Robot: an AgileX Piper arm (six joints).
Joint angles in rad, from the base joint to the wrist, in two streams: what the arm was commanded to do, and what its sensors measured. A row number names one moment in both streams.
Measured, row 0:
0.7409, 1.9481, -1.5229, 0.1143, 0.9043, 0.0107
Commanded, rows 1 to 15:
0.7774, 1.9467, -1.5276, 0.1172, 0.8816, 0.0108
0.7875, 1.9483, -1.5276, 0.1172, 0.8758, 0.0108
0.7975, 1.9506, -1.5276, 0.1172, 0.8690, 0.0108
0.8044, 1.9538, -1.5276, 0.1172, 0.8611, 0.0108
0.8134, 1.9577, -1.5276, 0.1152, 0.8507, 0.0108
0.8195, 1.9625, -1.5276, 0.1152, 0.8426, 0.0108
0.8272, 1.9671, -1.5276, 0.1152, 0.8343, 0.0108
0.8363, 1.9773, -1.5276, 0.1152, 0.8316, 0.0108
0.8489, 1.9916, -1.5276, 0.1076, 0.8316, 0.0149
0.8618, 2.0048, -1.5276, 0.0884, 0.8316, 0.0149
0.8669, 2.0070, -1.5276, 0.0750, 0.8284, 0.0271
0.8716, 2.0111, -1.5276, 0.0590, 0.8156, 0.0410
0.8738, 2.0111, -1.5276, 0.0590, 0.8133, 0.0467
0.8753, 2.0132, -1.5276, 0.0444, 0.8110, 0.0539
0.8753, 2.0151, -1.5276, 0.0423, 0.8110, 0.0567
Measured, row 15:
0.8694, 2.0146, -1.5229, 0.0706, 0.8254, 0.0402
